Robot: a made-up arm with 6 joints. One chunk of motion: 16 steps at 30 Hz.
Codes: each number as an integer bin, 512 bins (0 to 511) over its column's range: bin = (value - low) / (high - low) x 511, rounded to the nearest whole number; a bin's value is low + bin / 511 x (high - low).
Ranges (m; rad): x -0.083..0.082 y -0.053..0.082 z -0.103..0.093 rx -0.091..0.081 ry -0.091..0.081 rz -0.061..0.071
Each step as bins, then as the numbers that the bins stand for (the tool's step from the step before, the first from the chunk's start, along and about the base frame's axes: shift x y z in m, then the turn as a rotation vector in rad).
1 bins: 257 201 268 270 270 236
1 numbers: -0.00002 0.00010 -0.00021 -0.00012 -0.00012 -0.00004
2 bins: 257 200 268 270 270 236
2 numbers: -0.00002 -0.00016 -0.00021 -0.00012 -0.00012 -0.00004
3 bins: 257 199 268 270 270 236
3 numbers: -0.00002 -0.00043 -0.00021 -0.00012 -0.00012 -0.00004
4 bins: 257 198 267 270 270 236
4 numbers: -0.00002 -0.00069 -0.00059 -0.00012 -0.00012 -0.00004
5 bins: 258 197 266 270 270 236
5 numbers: 0.00031 -0.00095 -0.00097 -0.00012 -0.00012 -0.00004
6 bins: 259 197 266 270 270 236
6 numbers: 0.00063 -0.00095 -0.00097 -0.00012 -0.00012 -0.00004
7 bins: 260 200 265 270 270 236
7 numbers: 0.00095 -0.00016 -0.00136 -0.00012 -0.00012 -0.00004
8 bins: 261 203 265 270 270 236
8 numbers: 0.00128 0.00063 -0.00136 -0.00012 -0.00012 -0.00004
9 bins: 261 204 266 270 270 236
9 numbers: 0.00128 0.00089 -0.00097 -0.00012 -0.00012 -0.00004
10 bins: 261 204 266 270 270 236
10 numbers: 0.00128 0.00089 -0.00097 -0.00012 -0.00012 -0.00004
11 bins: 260 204 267 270 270 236
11 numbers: 0.00095 0.00089 -0.00059 -0.00012 -0.00012 -0.00004
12 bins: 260 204 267 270 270 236
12 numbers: 0.00095 0.00089 -0.00059 -0.00012 -0.00012 -0.00004
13 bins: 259 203 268 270 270 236
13 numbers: 0.00063 0.00063 -0.00021 -0.00012 -0.00012 -0.00004
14 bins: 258 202 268 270 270 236
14 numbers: 0.00031 0.00037 -0.00021 -0.00012 -0.00012 -0.00004
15 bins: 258 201 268 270 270 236
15 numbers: 0.00031 0.00010 -0.00021 -0.00012 -0.00012 -0.00004
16 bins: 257 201 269 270 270 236
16 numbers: -0.00002 0.00010 0.00018 -0.00012 -0.00012 -0.00004
